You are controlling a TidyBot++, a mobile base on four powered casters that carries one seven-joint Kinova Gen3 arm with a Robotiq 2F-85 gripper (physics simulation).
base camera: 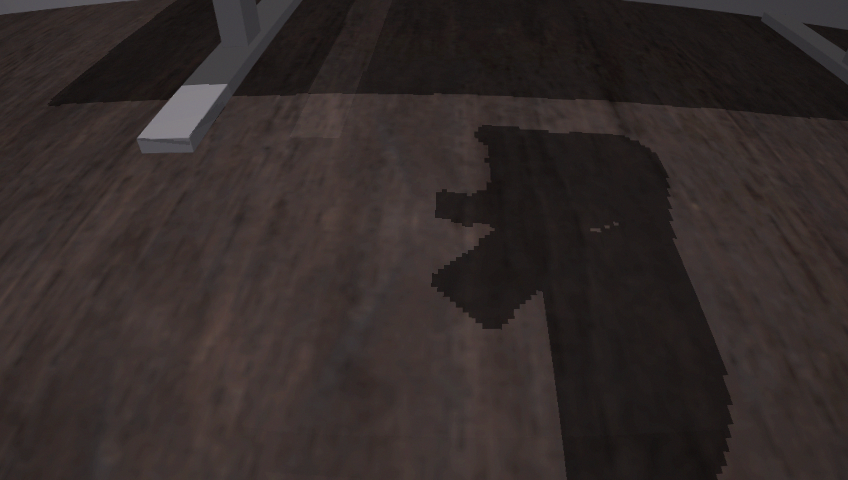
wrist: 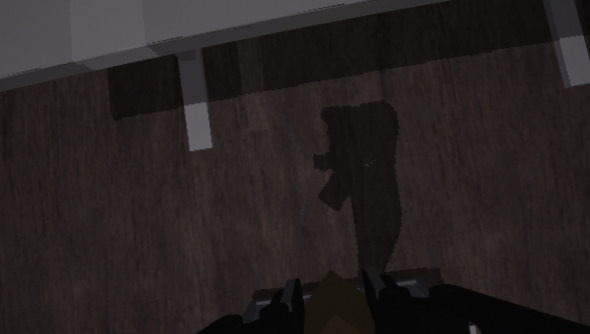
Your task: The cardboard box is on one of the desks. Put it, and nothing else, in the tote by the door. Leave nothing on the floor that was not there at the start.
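Frame: origin at the arm's base, x right, y back, z down, level; millimetres.
Where they show: gripper, fingertip midpoint: (wrist: 333, 290).
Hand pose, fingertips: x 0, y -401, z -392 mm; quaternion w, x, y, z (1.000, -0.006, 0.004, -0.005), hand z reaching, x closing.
Observation:
Each offset is from my fingertips to the centre of the thing. "spot": to the spot under its first point. Level surfaces: height alone.
The brown cardboard box {spot: dx +2, dy -6, dz -34 mm} (wrist: 339, 305) shows at the bottom middle of the wrist view, with one corner pointing up between the two dark fingers. My gripper (wrist: 333, 290) is shut on it and holds it above the floor. Part of the box is cut off by the lower edge of the view. The tote by the door does not show in either view.
A grey desk top {dz +68 mm} (wrist: 200, 20) crosses the upper part of the wrist view. Its left foot {spot: dx -355, dy -301, dz +763 mm} (base camera: 184, 113) (wrist: 199, 125) and right foot (base camera: 809, 44) (wrist: 575, 60) stand on the brown floor {dz +788 mm} (base camera: 238, 297) (wrist: 125, 225). The arm's shadow lies on the floor before the desk.

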